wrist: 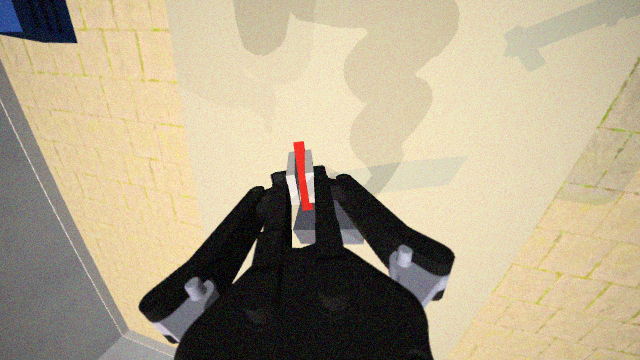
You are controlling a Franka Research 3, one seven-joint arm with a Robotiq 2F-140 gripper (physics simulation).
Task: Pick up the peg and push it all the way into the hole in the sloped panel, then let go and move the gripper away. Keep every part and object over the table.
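Observation:
The red peg (299, 149) is held between the fingertips of my gripper (301, 162), near the middle of the wrist view. The gripper is shut on it, and the peg's two ends stick out above and below the pads. A grey block (305, 236), which looks like part of the sloped panel, shows in the gap between the fingers and again right of the right finger. The gripper hides the rest of it. The hole does not show. The peg's lower end overlaps the block's upper edge in this view; whether they touch I cannot tell.
The pale table top (225, 140) carries shadows of the arm and other shapes. Brick-patterned floor (115, 125) lies on both sides. A dark blue object (47, 20) is at the top left corner. A grey wall (40, 225) stands at the left.

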